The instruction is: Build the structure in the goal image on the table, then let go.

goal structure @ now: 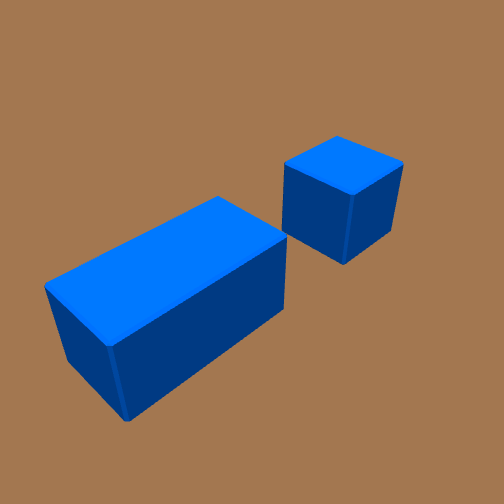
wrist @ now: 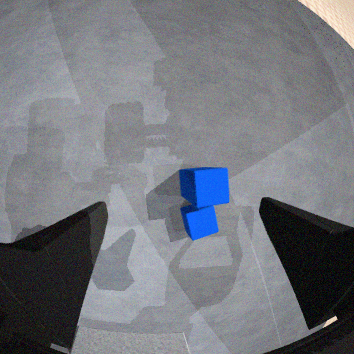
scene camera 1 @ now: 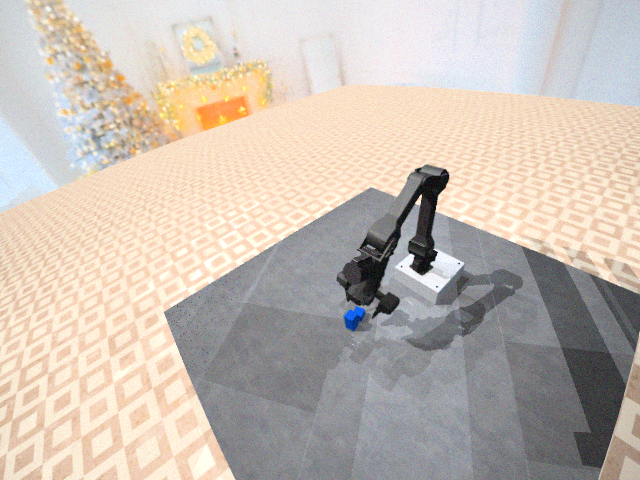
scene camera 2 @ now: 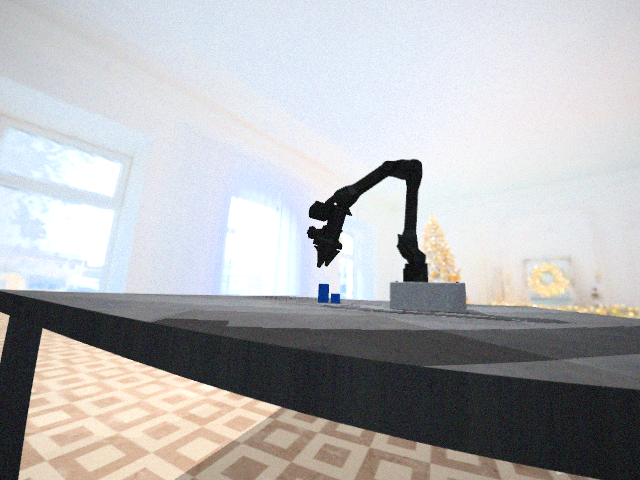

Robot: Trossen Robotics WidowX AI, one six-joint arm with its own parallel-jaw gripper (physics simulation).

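Seen in the pictures: gripper, fingertip midpoint: (wrist: 185,208) (scene camera 1: 360,309) (scene camera 2: 322,267); arm's base at its link origin: (scene camera 1: 421,267) (scene camera 2: 416,283).
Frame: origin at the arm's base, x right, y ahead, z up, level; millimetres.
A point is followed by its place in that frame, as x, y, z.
Observation:
A taller blue block (scene camera 1: 351,320) @(-15, 339, -8) (scene camera 2: 323,292) @(-12, 319, -36) (wrist: 211,187) @(2, 328, -6) stands upright on the dark grey table (scene camera 1: 279,361) @(40, 595, -71) (scene camera 2: 248,338) @(-649, -4, -72) (wrist: 100,55) @(-159, 459, -71). A smaller blue block (scene camera 1: 360,312) @(9, 284, -39) (scene camera 2: 335,298) @(3, 278, -56) (wrist: 201,222) @(15, 287, -39) sits low beside it, slightly turned. In the wrist view the smaller block is below the taller one and close to it; whether they touch I cannot tell. My gripper (scene camera 1: 361,308) @(-34, 315, 53) (scene camera 2: 323,265) @(-34, 315, 53) (wrist: 185,208) @(-34, 315, 53) is open and empty, above the blocks. In the wrist view both blocks lie between the fingers' directions, a little right of centre, well below the fingertips.
The arm's light base box (scene camera 1: 436,294) @(-113, 47, -16) (scene camera 2: 428,296) @(-105, -50, -36) stands on the table behind the blocks in scene camera 1 and right of them in scene camera 2. The arm's shadow falls across the table. The table edge shows at the wrist view's upper right.

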